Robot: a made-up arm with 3 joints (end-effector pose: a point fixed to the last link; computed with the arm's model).
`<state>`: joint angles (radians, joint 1 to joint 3).
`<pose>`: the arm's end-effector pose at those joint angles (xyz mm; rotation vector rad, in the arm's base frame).
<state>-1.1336 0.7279 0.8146</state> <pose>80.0 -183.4 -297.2 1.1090 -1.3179 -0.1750</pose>
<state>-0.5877 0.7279 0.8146</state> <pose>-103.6 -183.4 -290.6 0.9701 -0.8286 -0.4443</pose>
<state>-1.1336 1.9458 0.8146</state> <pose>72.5 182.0 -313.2 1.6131 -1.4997 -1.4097</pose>
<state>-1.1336 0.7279 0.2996</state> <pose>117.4 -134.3 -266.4 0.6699 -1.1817 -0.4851</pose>
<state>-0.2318 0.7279 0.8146</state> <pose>-210.2 -183.4 -234.2 0.8585 -0.5066 -0.5967</pose>
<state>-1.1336 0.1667 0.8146</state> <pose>140.5 -288.2 -167.8 0.8162 -1.1327 0.3218</pose>
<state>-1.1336 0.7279 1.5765</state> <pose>82.9 -254.5 -368.5 1.7388 -1.4203 0.3611</pose>
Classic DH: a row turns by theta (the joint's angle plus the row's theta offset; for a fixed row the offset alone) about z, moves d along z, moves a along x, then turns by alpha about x. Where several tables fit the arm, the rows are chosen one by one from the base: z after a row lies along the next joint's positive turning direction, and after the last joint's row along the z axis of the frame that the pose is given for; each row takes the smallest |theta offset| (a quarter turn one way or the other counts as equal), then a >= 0, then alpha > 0; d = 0 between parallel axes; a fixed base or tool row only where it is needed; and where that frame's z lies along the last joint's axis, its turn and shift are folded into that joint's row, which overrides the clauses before.
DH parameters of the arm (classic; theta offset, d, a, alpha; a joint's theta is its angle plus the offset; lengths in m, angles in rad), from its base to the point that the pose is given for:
base (fixed): 0 0.034 0 -1.5708
joint 1: 0 0.012 -0.013 -1.5708
joint 2: 1.5708 0.348 0.321 1.5708
joint 3: 0 -0.059 -0.103 1.5708
tool (fixed): 1.5708 0.088 0 0

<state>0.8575 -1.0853 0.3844</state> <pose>-49.2 -160.8 -257.3 0.7936 0.9695 0.8676</pose>
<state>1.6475 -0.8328 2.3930</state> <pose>-363.2 -338.7 -223.8 -2.0931 -1.5270 1.5969</pose>
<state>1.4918 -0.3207 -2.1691</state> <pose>-479.0 -297.3 -31.6 -1.4699 0.5213 1.6111</pose>
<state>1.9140 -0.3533 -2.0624</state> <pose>-463.3 -282.4 164.9 -1.0369 0.8208 1.8655</pose>
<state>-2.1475 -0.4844 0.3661</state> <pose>162.4 -242.3 204.2 -0.2984 -1.9845 0.6494</pose>
